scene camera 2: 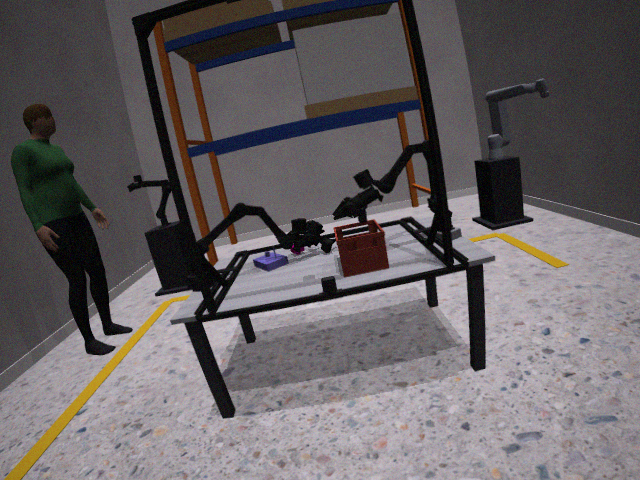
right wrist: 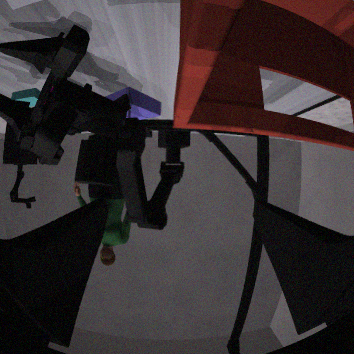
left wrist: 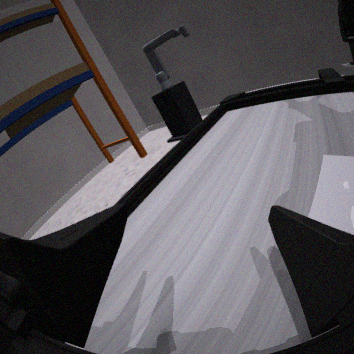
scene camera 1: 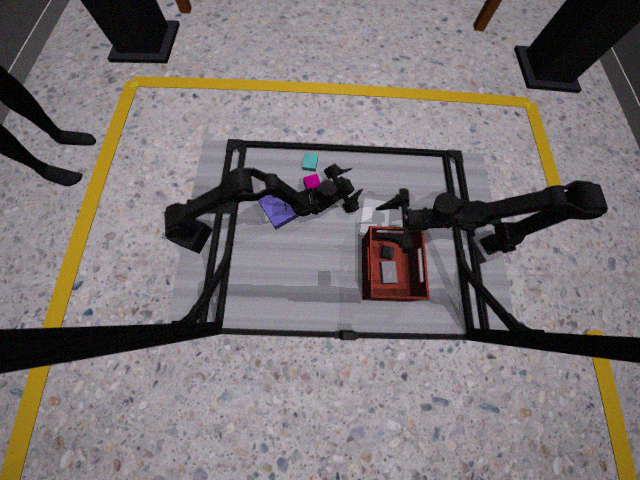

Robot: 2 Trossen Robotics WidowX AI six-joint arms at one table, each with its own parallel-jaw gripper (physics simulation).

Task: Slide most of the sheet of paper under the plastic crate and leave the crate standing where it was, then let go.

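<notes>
The white sheet of paper (scene camera 1: 368, 214) (left wrist: 330, 192) lies flat behind the red plastic crate, its near edge at the crate's back wall; whether part of it is under the crate is hidden. The crate (scene camera 1: 395, 298) (scene camera 2: 363, 256) (right wrist: 187, 95) stands upright at the right of the table. My left gripper (scene camera 1: 356, 180) (left wrist: 200, 213) is open and empty, low over the table, up and left of the paper in scene camera 1. My right gripper (scene camera 1: 376, 222) (right wrist: 183, 208) is open and empty, above the crate's back rim and the paper; one finger overlaps the crate in scene camera 1.
A dark block (scene camera 1: 386, 251) and a grey block (scene camera 1: 388, 271) lie in the crate. A purple block (scene camera 1: 275, 212) (scene camera 2: 270, 261) (right wrist: 145, 105), a magenta block (scene camera 1: 311, 180) and a teal block (scene camera 1: 310, 161) lie near the left arm. Black frame bars (scene camera 1: 341, 148) border the table.
</notes>
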